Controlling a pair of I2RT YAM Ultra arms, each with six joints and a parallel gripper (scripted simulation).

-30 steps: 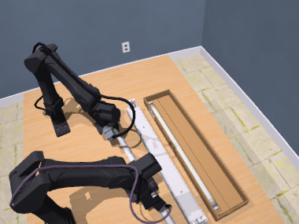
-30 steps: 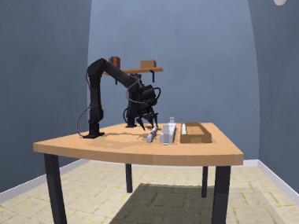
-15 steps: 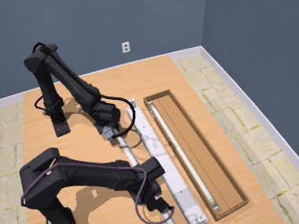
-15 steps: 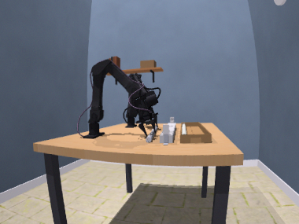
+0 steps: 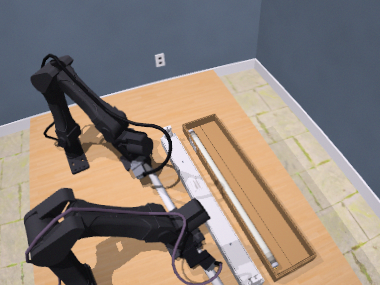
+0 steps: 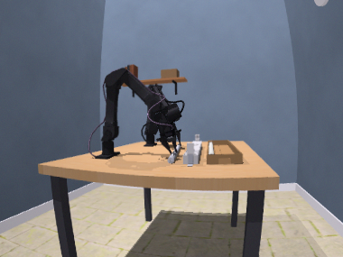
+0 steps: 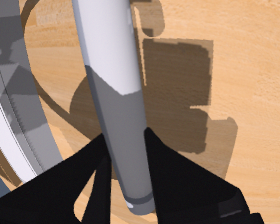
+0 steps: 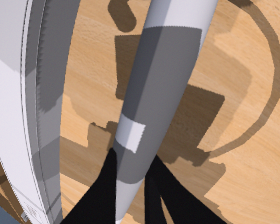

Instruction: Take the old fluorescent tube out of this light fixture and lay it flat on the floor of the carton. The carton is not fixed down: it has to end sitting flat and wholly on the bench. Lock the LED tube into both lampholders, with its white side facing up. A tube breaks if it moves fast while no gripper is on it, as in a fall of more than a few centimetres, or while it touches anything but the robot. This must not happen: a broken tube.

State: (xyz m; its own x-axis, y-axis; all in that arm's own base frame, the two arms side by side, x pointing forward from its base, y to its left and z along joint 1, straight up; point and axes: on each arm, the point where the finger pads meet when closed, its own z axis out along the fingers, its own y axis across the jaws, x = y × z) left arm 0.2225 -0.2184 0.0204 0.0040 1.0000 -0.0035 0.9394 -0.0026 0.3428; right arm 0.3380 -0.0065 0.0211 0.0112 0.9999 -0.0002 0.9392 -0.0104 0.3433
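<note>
Right now the LED tube is 12 cm to the left of my right hand, 2 cm behind it and 1 cm below it. Round my right hand: light fixture: 14 cm to the left, 8 cm ahead, 3 cm above; old fluorescent tube: 16 cm to the left, 16 cm ahead; lampholder: 16 cm to the right, 12 cm ahead, 5 cm above.
</note>
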